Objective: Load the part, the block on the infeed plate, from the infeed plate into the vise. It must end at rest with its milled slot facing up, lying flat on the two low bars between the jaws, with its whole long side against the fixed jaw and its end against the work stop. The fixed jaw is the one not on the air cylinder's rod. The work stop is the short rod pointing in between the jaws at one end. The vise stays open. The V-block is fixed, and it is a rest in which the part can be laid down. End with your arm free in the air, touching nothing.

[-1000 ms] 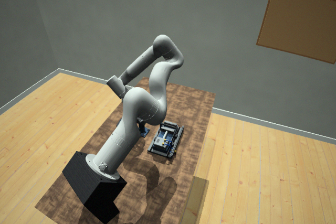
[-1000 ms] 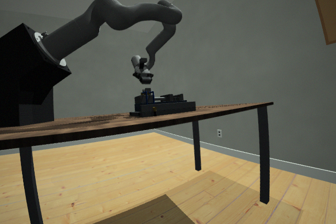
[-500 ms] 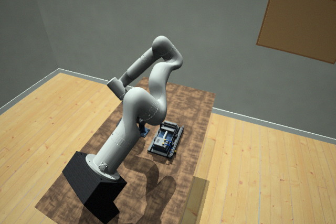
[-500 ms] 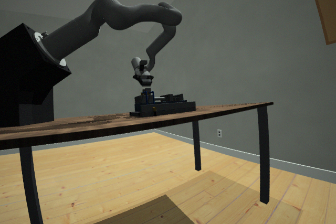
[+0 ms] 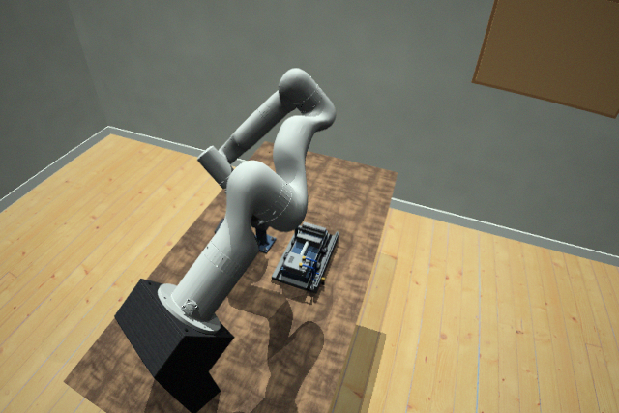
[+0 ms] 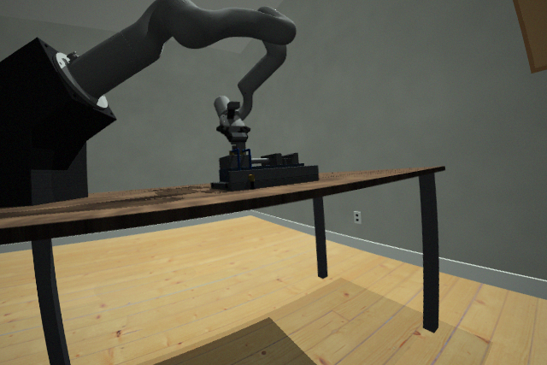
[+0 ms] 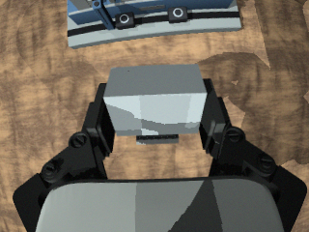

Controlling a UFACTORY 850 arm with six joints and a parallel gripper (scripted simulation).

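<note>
Now: hand 140 mm above the V-block post. From my hand the other things lie so: cylinder rod 170 mm to the right, 120 mm below, 120 mm behind; then work stop 170 mm to the right, 100 mm below, 20 mm behind; then part 10 mm to the right, 10 mm below, 10 mm behind.
</note>
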